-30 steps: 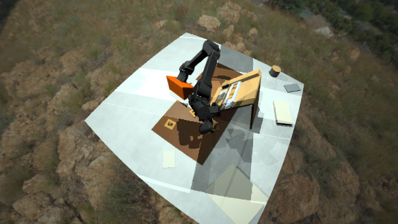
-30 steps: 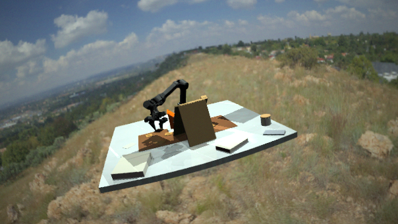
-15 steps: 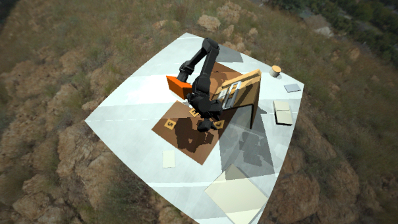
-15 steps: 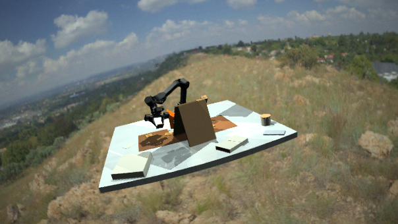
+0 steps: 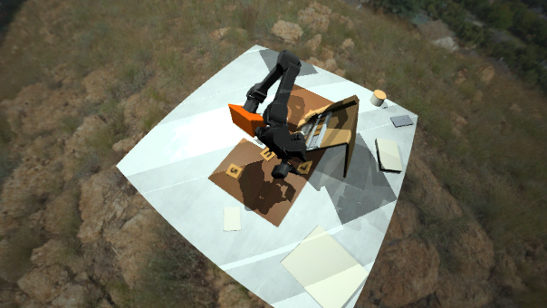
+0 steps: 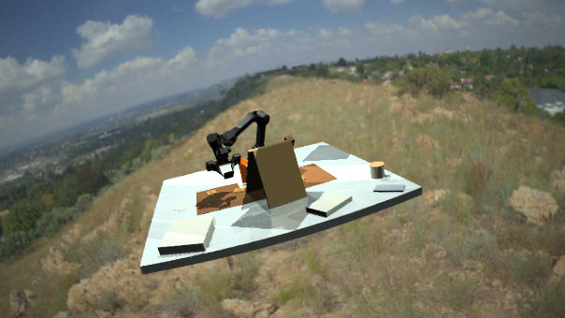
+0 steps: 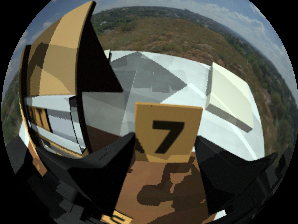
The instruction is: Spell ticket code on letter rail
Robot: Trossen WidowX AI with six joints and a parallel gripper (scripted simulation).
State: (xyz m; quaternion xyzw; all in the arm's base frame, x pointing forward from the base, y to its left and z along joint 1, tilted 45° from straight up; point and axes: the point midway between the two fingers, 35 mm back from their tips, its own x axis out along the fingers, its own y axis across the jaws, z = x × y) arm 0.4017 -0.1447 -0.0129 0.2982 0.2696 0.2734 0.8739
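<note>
My gripper tip is 13 cm past the ticket, 21 cm to the right of it and 8 cm above it. From my gripper tip the other things lie so: cream block 26 cm ahead, 43 cm to the left, 15 cm below; then brown mat 22 cm behind, 14 cm to the left, 16 cm below; then pale card 10 cm behind, 31 cm to the right, 16 cm below.
</note>
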